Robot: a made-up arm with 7 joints.
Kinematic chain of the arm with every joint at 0, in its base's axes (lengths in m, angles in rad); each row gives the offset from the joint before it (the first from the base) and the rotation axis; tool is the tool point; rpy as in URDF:
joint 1: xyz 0 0 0.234 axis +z
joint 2: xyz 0 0 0 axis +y
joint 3: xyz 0 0 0.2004 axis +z
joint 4: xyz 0.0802 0 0 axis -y
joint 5: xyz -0.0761 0 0.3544 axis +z
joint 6: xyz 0 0 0 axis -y
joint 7: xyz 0.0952 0 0 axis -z
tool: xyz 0 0 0 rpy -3.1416 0 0
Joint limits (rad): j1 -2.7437..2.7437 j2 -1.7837..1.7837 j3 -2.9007..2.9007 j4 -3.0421..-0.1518 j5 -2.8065..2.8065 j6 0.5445..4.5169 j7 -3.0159..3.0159
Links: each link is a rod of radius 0.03 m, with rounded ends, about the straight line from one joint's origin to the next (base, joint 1, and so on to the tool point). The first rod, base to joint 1, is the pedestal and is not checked.
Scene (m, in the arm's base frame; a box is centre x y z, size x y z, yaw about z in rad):
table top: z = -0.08
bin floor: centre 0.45 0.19 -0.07 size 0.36 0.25 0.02 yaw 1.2
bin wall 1: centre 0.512 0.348 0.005 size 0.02 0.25 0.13 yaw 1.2
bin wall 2: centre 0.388 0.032 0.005 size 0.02 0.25 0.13 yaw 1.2
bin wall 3: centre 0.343 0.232 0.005 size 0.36 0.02 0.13 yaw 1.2
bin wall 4: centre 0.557 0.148 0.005 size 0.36 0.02 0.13 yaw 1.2
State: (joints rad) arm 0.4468 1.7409 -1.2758 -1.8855 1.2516 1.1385 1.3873
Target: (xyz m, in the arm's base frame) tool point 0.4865 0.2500 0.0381
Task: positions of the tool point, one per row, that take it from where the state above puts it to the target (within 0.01 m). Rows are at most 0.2 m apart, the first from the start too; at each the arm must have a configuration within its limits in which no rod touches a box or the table.
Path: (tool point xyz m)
1: 0.4210 -0.3083 0.0600
2: 0.5159 -0.1962 0.1228
3: 0.5491 -0.0453 0.1461
4: 0.5387 0.1076 0.1696
5: 0.4865 0.2500 0.1936
6: 0.4865 0.2500 0.0381

